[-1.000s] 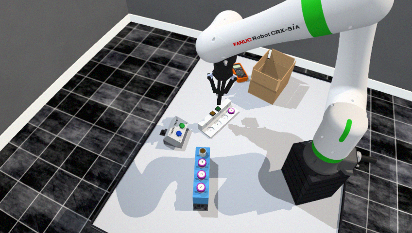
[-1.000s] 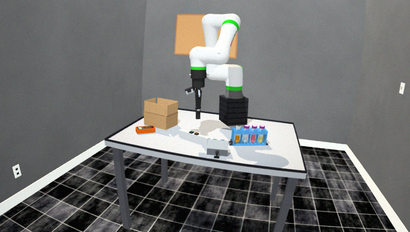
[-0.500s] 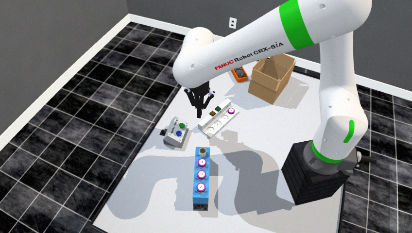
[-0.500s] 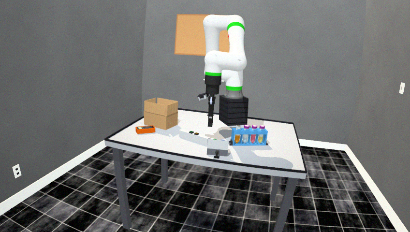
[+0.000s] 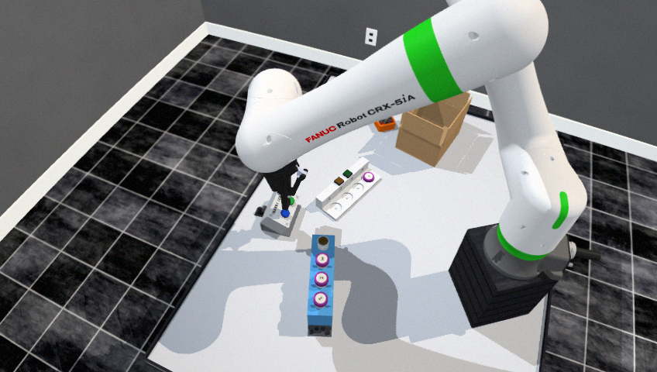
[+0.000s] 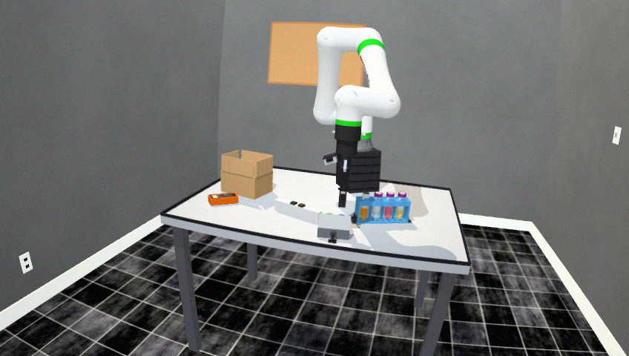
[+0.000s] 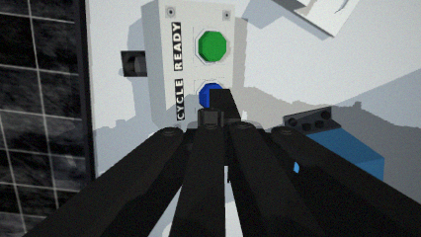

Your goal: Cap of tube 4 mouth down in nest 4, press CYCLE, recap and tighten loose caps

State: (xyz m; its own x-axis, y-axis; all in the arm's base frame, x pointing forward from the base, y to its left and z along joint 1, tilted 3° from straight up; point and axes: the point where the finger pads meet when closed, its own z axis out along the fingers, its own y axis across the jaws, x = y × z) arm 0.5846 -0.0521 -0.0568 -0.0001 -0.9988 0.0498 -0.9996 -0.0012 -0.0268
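Now: hand 70 mm above the blue cycle key. Round my hand: green ready key 40 mm to the right, 70 mm below; then table edge 140 mm ahead, 130 mm to the right, 130 mm below; then grey key housing 20 mm ahead, 20 mm to the right, 80 mm below.
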